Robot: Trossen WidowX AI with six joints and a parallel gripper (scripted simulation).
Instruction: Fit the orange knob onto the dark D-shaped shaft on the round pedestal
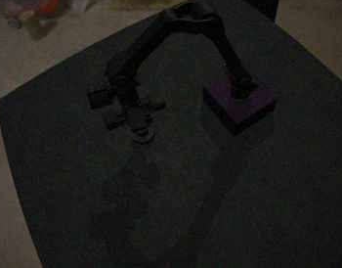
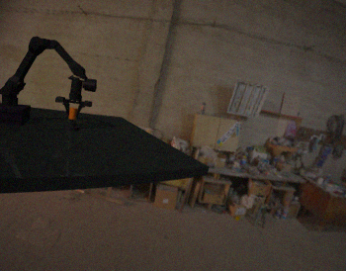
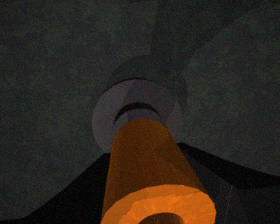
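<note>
Now: the orange knob 2 cm above my gripper tip. Also, from my gripper tip: dark shaft (4 cm below).
</note>
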